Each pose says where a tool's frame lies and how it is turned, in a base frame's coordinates. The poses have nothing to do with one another.
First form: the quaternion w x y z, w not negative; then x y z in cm.
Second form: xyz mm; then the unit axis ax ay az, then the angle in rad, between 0 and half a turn. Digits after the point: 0 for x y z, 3 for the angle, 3 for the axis.
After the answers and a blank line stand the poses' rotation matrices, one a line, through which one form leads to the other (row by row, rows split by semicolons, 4 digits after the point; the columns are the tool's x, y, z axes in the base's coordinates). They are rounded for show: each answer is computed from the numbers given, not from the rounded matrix.
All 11 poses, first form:
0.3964 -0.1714 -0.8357 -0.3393 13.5 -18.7 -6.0
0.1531 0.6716 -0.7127 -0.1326 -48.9 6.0 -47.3
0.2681 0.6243 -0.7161 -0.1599 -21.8 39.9 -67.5
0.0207 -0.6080 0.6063 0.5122 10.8 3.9 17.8
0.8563 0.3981 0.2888 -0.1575 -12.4 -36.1 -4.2
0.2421 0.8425 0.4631 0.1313 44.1 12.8 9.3
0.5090 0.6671 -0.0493 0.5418 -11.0 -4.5 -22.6
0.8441 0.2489 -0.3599 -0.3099 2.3 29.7 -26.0
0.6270 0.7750 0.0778 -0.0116 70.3 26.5 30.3
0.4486 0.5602 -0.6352 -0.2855 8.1 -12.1 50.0
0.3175 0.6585 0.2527 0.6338 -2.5 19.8 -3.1
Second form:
135 -187 -60 -0.187 -0.910 -0.370 2.326
-489 60 -473 0.680 -0.721 -0.134 2.834
-218 399 -675 0.648 -0.743 -0.166 2.599
108 39 178 -0.608 0.606 0.512 3.100
-124 -361 -42 0.771 0.559 -0.305 1.085
441 128 93 0.868 0.477 0.135 2.653
-110 -45 -226 0.775 -0.057 0.629 2.074
23 297 -260 0.464 -0.671 -0.578 1.132
703 265 303 0.995 0.100 -0.015 1.786
81 -121 500 0.627 -0.711 -0.319 2.211
-25 198 -31 0.694 0.266 0.668 2.495

-0.6270 0.5555 -0.5462; 0.0175 0.7110 0.7030; 0.7788 0.4312 -0.4555
-0.0510 -0.9167 -0.3963; -0.9979 0.0628 -0.0166; 0.0401 0.3946 -0.9180
-0.0767 -0.8084 -0.5836; -0.9799 0.1694 -0.1057; 0.1843 0.5638 -0.8051
-0.2598 -0.7584 -0.5977; -0.7160 -0.2640 0.6462; -0.6479 0.5959 -0.4745
0.7836 0.4997 0.3692; -0.0398 0.6334 -0.7728; -0.6200 0.5908 0.5162
0.5367 0.7167 0.4454; 0.8438 -0.4539 -0.2863; -0.0030 0.5295 -0.8483
0.4081 -0.6173 0.6726; 0.4857 -0.4770 -0.7325; 0.7730 0.6256 0.1052
0.5489 0.3440 -0.7618; -0.7023 0.6840 -0.1971; 0.4533 0.6432 0.6171
0.9876 0.1351 0.0796; 0.1060 -0.2016 -0.9737; -0.1155 0.9701 -0.2134
0.0301 -0.4555 -0.8897; -0.9678 0.2094 -0.1399; 0.2500 0.8653 -0.4345
0.0689 -0.0697 0.9952; 0.7353 -0.6707 -0.0978; 0.6743 0.7385 0.0050

